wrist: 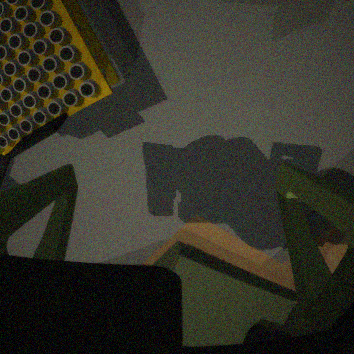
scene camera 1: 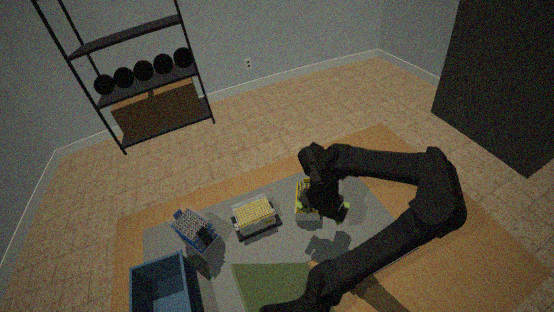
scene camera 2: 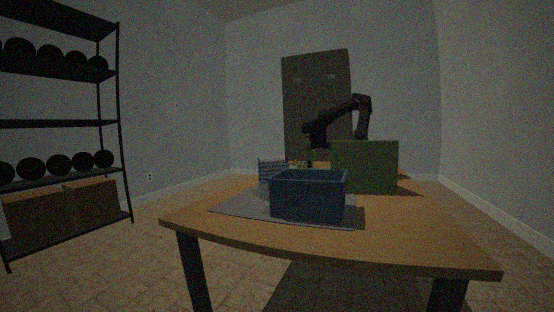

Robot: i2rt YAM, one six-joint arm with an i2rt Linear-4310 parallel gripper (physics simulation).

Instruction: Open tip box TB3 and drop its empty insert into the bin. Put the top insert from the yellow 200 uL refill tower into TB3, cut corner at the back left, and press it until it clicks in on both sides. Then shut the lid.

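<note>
My gripper [scene camera 1: 323,205] [wrist: 176,174] is open and empty, its fingers wide apart above the grey mat. A yellow-topped box [scene camera 1: 302,210] stands partly hidden behind the gripper in the first scene view. Its yellow insert [wrist: 45,65], with rows of ringed holes, shows at the upper left of the wrist view, outside the fingers. A second unit [scene camera 1: 254,214] with a yellow top insert, pale walls and a dark base stands to its left. No labels are readable, so I cannot tell which is TB3 and which is the refill tower. The blue bin [scene camera 1: 185,272] [scene camera 2: 307,200] stands on the left.
A blue rack [scene camera 1: 192,227] [scene camera 2: 269,170] with a grey grid top stands between the bin and the second unit. A tall green block [scene camera 1: 270,282] [scene camera 2: 367,167] [wrist: 225,305] stands near the arm's base. The grey mat [scene camera 1: 157,240] lies under the boxes.
</note>
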